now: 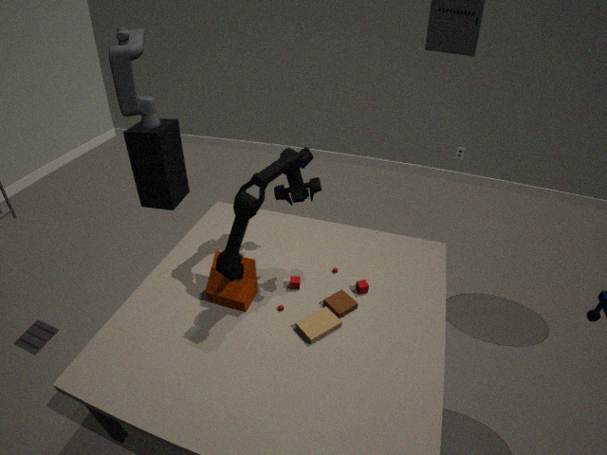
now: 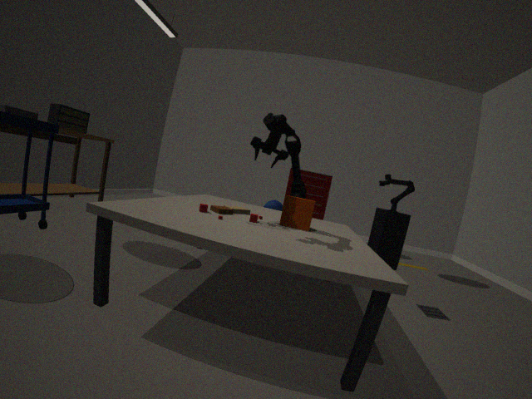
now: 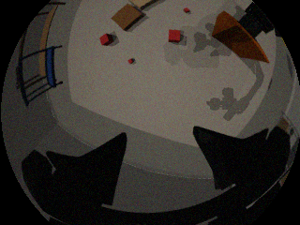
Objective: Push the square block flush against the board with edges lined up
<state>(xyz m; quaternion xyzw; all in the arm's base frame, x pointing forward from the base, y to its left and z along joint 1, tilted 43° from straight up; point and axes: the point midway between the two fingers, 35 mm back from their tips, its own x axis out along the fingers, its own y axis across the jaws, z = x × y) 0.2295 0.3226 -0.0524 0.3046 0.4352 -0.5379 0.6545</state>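
Right now the tan board is 14 cm ahead of my gripper tip, 38 cm to the right of it and 30 cm below it. From my gripper tip the other things lie so: brown square block: 21 cm ahead, 26 cm to the right, 30 cm below.
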